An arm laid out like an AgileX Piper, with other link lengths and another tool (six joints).
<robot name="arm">
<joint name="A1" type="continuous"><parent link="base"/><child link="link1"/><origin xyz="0 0 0.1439"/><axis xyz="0 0 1"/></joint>
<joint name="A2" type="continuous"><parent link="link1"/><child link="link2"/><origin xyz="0 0 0" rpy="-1.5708 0 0"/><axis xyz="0 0 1"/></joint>
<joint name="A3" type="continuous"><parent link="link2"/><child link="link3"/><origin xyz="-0.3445 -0.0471 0"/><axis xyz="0 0 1"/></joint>
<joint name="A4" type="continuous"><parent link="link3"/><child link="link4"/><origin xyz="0.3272 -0.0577 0" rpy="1.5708 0 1.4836"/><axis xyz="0 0 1"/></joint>
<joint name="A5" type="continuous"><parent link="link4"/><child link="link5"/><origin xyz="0 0 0" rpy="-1.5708 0 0"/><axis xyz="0 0 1"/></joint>
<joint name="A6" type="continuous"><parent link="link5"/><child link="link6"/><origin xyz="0 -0.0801 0" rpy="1.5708 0 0"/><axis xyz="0 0 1"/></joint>
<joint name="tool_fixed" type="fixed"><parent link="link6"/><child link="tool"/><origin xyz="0.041 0.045 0.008" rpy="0 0.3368 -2.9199"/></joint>
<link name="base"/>
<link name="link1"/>
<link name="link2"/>
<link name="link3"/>
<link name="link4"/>
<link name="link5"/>
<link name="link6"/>
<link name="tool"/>
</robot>
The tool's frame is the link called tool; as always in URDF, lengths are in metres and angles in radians. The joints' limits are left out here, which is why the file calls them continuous.
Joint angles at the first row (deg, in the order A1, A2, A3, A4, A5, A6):
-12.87 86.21 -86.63 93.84 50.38 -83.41
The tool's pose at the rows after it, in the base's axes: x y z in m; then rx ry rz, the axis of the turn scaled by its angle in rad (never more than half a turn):
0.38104, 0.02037, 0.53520, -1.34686, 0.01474, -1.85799
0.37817, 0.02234, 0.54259, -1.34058, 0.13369, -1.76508
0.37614, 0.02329, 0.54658, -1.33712, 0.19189, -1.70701
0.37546, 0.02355, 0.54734, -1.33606, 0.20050, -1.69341
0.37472, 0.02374, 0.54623, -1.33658, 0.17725, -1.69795
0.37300, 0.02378, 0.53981, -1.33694, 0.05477, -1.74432
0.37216, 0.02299, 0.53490, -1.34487, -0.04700, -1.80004
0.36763, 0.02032, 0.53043, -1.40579, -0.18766, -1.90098
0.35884, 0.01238, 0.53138, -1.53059, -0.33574, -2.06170
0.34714, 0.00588, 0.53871, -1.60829, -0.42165, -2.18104
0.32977, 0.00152, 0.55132, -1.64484, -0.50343, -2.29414
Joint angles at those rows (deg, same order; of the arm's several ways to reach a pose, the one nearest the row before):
-12.87 86.21 -86.64 96.26 50.56 -75.53
-12.87 86.21 -86.64 96.53 50.61 -68.32
-12.87 86.21 -86.64 96.53 51.01 -64.24
-12.87 86.21 -86.64 96.53 51.26 -63.45
-12.87 86.21 -86.64 96.47 51.85 -64.36
-12.87 86.21 -86.63 96.19 53.97 -70.00
-12.87 85.96 -86.64 95.19 54.68 -74.75
-12.87 84.52 -86.54 90.22 53.32 -79.47
-12.87 81.59 -86.54 80.43 48.08 -82.11
-12.87 78.81 -86.54 73.09 44.00 -82.16
-12.87 75.57 -86.54 67.27 41.02 -82.16

